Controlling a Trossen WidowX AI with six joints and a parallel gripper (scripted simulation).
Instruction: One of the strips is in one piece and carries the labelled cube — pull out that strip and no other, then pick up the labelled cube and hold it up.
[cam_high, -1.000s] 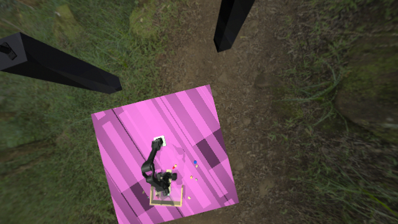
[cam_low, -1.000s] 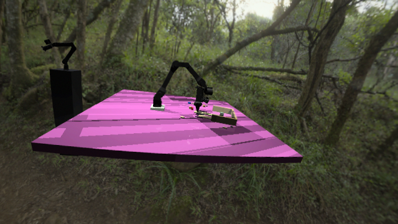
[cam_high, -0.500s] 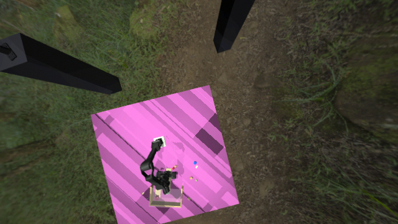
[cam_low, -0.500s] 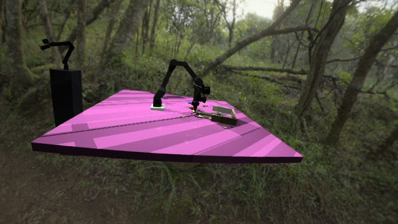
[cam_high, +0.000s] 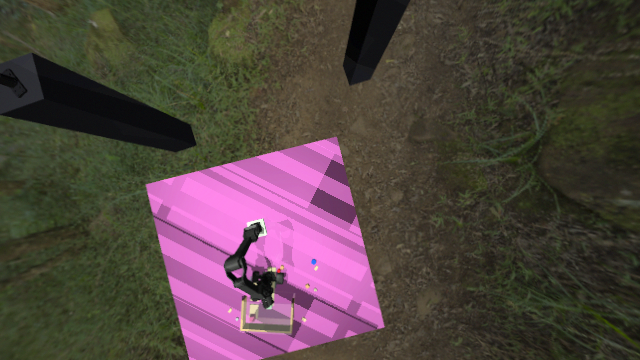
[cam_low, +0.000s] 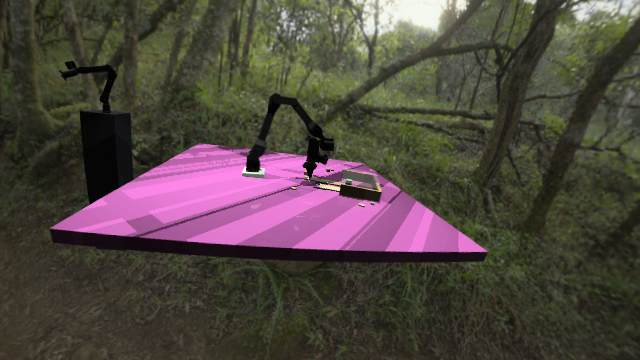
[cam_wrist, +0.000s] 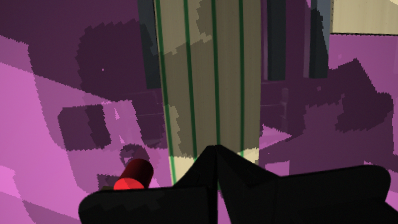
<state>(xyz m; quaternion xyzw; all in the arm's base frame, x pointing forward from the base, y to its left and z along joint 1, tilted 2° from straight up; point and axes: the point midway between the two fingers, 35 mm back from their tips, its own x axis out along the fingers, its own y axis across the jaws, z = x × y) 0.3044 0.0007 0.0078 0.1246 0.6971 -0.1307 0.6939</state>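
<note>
The green-striped strip lies 9 cm ahead of my gripper tip and 4 cm to the right of it. Also, from my gripper tip: blue thing: 28 cm to the left, 2 cm ahead.
</note>
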